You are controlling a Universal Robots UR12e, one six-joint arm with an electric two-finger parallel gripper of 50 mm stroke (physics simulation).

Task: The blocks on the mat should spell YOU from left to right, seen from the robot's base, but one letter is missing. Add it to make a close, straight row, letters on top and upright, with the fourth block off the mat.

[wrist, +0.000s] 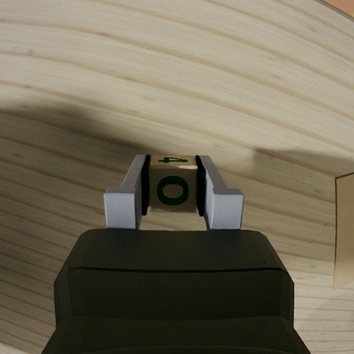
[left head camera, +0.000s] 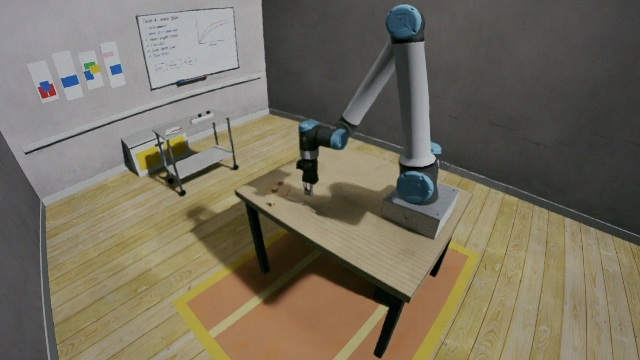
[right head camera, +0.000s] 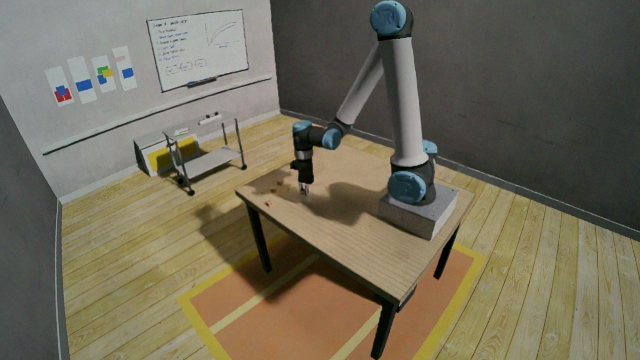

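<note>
My gripper (left head camera: 308, 191) (right head camera: 304, 190) (wrist: 172, 172) is shut on a pale wooden block (wrist: 173, 196) with a green O on its top face and a green 4 on a side face. It holds the block above the table, beside the mat. The thin tan mat (left head camera: 284, 192) (wrist: 345, 230) shows in part at the right edge of the wrist view. Two small blocks stand on it, one (left head camera: 280, 183) (right head camera: 279, 183) farther back and one (left head camera: 274, 190) (right head camera: 273, 190) nearer the front; their letters are too small to read. A fourth block (left head camera: 270, 204) (right head camera: 269, 203) lies off the mat, near the table's front edge.
The wooden table (left head camera: 345, 240) (right head camera: 340, 240) carries the grey robot base block (left head camera: 417, 215) (right head camera: 412, 217) at the right. The arm's shadow falls across the table and the mat. A trolley and a whiteboard are in the background, away from the table.
</note>
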